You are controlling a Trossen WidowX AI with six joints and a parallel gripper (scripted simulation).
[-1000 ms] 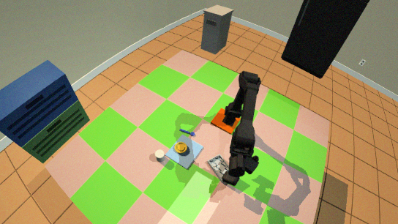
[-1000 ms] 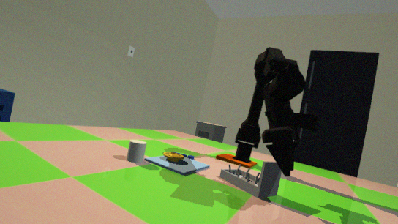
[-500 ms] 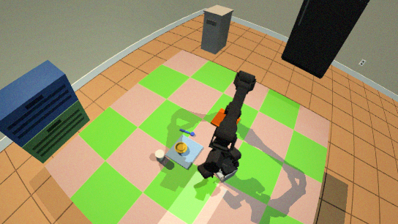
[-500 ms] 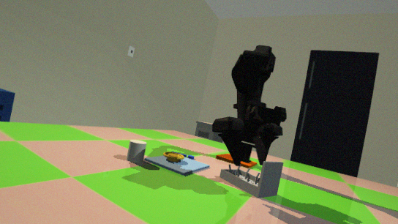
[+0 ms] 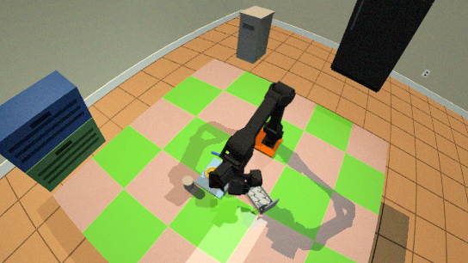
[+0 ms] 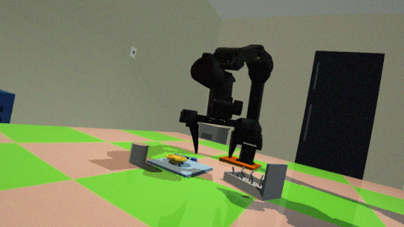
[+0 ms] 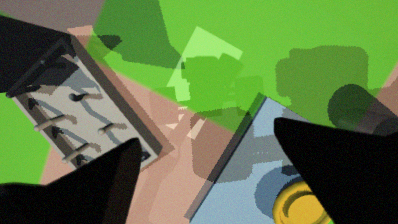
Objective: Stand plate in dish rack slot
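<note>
My gripper tip is 4 cm past the yellow plate, 12 cm to the left of it and 5 cm above it. The rest, counted from my gripper tip: white cup 5 cm ahead, 18 cm to the right, 4 cm below; then light blue mat 4 cm behind, 10 cm to the right, 6 cm below; then grey dish rack 5 cm behind, 10 cm to the left, 4 cm below.
</note>
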